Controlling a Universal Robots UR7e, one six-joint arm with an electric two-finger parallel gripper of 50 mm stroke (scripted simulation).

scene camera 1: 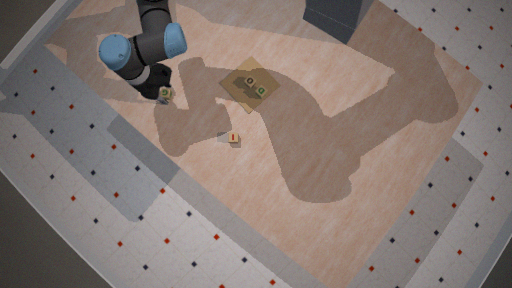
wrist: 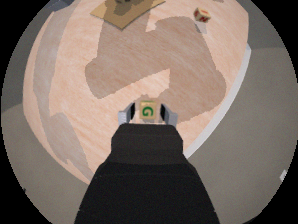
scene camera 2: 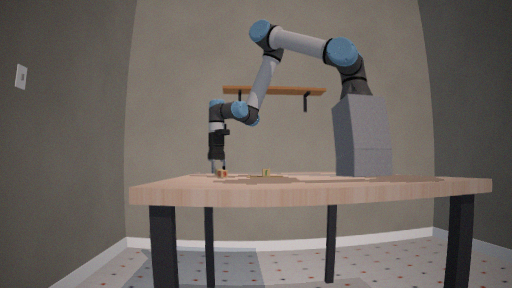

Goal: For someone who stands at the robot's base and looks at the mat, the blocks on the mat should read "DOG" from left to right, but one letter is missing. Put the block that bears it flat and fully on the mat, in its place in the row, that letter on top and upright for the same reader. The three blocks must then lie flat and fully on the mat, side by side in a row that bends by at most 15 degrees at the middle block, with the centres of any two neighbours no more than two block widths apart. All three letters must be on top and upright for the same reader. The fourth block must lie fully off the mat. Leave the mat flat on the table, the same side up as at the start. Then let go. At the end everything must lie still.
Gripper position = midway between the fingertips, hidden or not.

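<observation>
Visible to me: my gripper (wrist: pixel 147 108); a mat (scene camera 1: pixel 234 83).
</observation>
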